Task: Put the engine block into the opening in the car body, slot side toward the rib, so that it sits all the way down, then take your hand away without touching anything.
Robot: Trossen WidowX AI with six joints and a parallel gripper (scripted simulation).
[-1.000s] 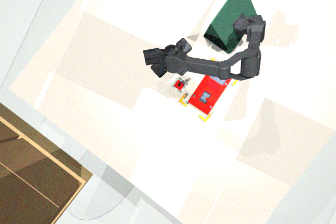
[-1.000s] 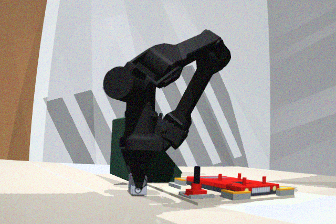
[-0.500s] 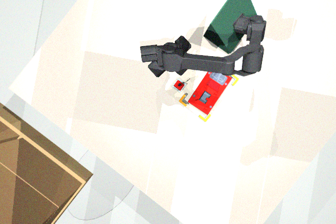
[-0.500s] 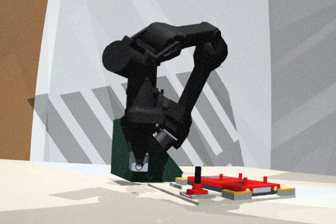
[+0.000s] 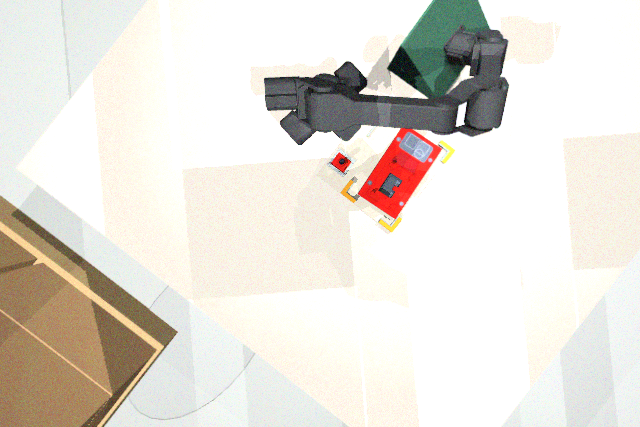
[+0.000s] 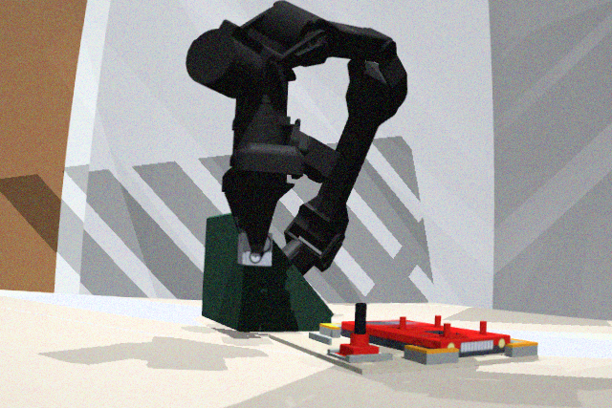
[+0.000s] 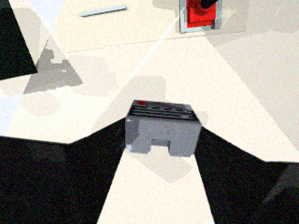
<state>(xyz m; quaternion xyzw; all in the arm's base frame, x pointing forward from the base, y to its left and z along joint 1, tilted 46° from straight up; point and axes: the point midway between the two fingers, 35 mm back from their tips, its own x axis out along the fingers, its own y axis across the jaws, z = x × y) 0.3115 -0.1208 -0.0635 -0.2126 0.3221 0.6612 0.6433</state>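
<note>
My gripper tip is 60 mm short of the black peg, 100 mm to the right of it and 70 mm above it. Round my gripper tip: engine block (10 mm above).
</note>
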